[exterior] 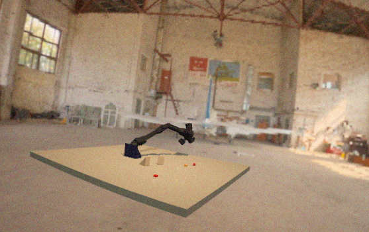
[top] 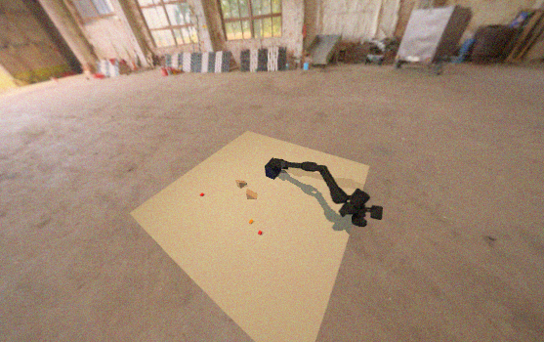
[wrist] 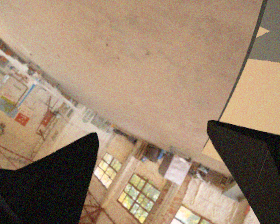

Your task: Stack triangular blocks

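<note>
Now: the small red cube 48 cm to the right of my gripper tip, 38 cm ahead of it and 12 cm below it. From my gripper tip the other things lie so: tan triangular block 70 cm to the right, 19 cm ahead, 11 cm below; then small orange piece 57 cm to the right, 35 cm ahead, 12 cm below.
</note>
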